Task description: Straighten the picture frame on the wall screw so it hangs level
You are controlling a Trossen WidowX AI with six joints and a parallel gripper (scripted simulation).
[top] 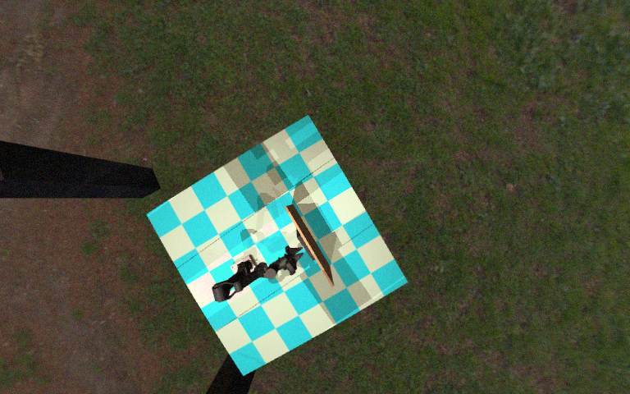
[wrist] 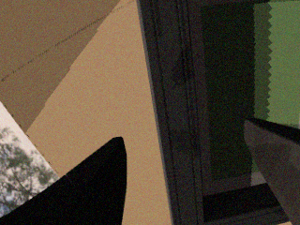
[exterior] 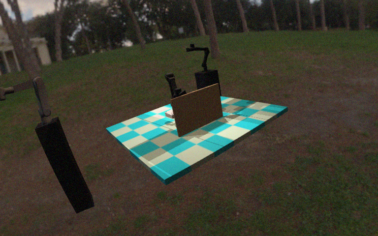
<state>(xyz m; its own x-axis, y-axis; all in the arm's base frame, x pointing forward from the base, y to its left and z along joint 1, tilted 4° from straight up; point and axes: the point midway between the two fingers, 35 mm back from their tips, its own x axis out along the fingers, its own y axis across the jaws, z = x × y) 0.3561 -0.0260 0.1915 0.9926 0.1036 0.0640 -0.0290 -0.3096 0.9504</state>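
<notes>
My gripper tip is 5 cm above the picture frame, 4 cm short of it and 2 cm to the right of it. From my gripper tip the other things lie so: wall panel: 5 cm below, 5 cm ahead, 2 cm to the left.
</notes>
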